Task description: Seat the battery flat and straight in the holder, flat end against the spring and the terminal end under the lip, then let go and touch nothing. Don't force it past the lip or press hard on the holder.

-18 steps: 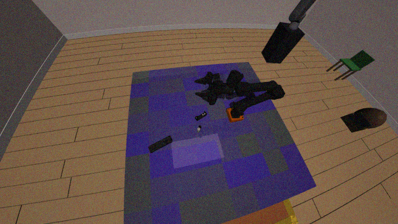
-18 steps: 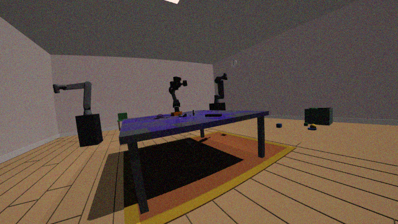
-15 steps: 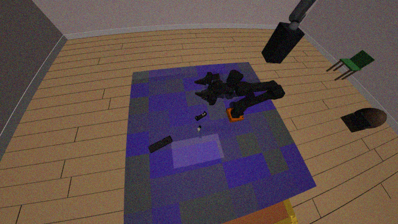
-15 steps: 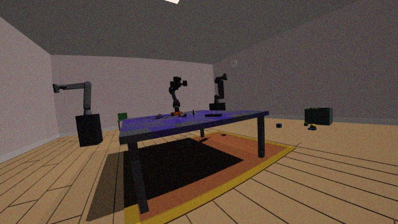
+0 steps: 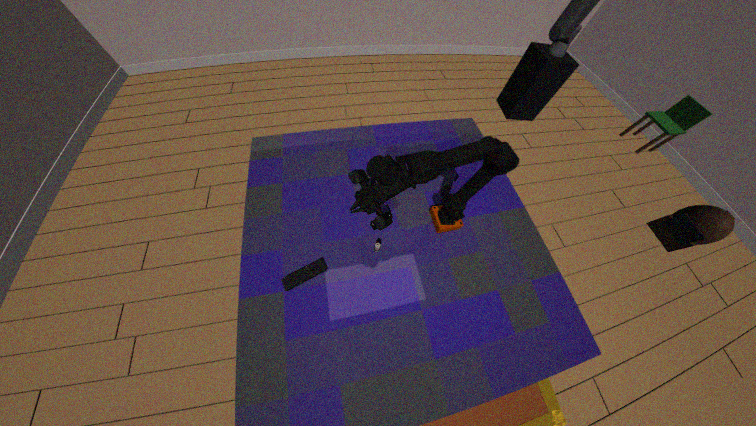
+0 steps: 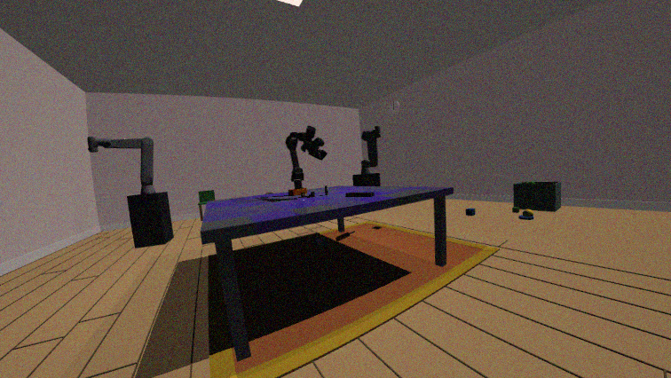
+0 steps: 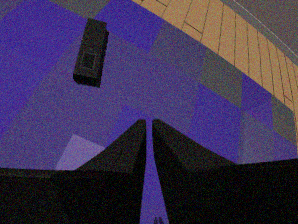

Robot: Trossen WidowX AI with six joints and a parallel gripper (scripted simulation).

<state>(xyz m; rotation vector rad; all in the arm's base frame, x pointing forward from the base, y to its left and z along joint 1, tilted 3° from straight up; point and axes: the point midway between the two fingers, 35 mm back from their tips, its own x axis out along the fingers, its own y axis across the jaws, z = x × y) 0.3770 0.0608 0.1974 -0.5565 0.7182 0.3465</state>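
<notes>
The battery is 9 cm behind my gripper tip, 6 cm to the left of it and 20 cm below it. The rest, counted from my gripper tip: dark flat block (18 cm ahead, 15 cm to the left, 22 cm below).
</notes>
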